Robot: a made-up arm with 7 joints. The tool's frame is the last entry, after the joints.
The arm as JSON. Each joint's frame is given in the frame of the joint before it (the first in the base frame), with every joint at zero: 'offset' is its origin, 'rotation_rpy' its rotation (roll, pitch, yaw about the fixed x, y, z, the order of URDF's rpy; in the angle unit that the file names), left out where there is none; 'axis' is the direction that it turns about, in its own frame. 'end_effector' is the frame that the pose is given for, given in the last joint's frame.
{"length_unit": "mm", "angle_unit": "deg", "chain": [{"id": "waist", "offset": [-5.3, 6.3, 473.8], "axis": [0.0, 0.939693, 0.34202]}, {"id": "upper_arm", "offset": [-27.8, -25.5, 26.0], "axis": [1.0, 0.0, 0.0]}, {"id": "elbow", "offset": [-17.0, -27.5, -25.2], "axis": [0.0, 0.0, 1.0]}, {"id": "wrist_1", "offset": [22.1, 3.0, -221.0], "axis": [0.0, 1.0, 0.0]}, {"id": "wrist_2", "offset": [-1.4, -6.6, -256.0], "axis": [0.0, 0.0, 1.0]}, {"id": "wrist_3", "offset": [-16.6, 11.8, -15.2], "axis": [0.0, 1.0, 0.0]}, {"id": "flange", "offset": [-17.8, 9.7, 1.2], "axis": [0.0, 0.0, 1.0]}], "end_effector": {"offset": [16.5, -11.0, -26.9], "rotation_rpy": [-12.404, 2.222, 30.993]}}
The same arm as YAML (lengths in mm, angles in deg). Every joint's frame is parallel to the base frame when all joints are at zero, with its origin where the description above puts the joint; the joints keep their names.
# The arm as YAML. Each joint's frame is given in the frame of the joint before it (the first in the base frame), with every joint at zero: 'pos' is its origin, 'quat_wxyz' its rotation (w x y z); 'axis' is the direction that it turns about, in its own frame. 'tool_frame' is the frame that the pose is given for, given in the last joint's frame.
length_unit: mm
angle_unit: deg
joints:
  - joint: waist
    pos: [-5.3, 6.3, 473.8]
    quat_wxyz: [1.0, 0.0, 0.0, 0.0]
    axis: [0.0, 0.9397, 0.342]
  - joint: upper_arm
    pos: [-27.8, -25.5, 26.0]
    quat_wxyz: [1.0, 0.0, 0.0, 0.0]
    axis: "+x"
  - joint: elbow
    pos: [-17.0, -27.5, -25.2]
    quat_wxyz: [1.0, 0.0, 0.0, 0.0]
    axis: "+z"
  - joint: wrist_1
    pos: [22.1, 3.0, -221.0]
    quat_wxyz: [1.0, 0.0, 0.0, 0.0]
    axis: "+y"
  - joint: wrist_2
    pos: [-1.4, -6.6, -256.0]
    quat_wxyz: [1.0, 0.0, 0.0, 0.0]
    axis: "+z"
  - joint: wrist_3
    pos: [-16.6, 11.8, -15.2]
    quat_wxyz: [1.0, 0.0, 0.0, 0.0]
    axis: "+y"
  - joint: flange
    pos: [-17.8, 9.7, 1.2]
    quat_wxyz: [1.0, 0.0, 0.0, 0.0]
    axis: "+z"
tool_frame:
  pos: [16.5, -11.0, -26.9]
  quat_wxyz: [0.957267, -0.109237, -0.010284, 0.267584]

